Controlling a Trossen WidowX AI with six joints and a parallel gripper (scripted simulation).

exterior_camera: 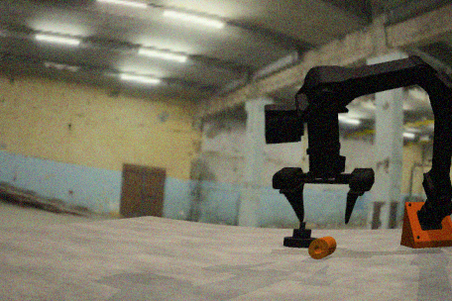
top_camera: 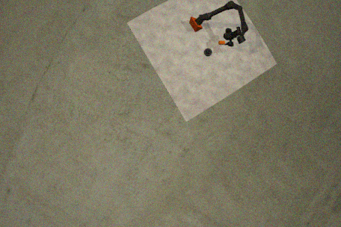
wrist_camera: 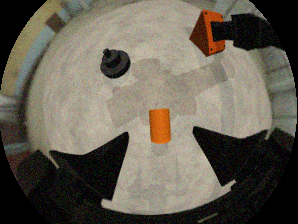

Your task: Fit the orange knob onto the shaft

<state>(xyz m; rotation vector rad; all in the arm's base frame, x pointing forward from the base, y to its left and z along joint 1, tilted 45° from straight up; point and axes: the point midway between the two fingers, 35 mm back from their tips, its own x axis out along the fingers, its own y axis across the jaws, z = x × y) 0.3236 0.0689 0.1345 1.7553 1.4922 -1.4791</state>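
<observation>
The orange knob lies 50 mm below my gripper tip. From my gripper tip the other things lie so: round dark pedestal 200 mm to the right, 40 mm below, 10 mm ahead.
</observation>
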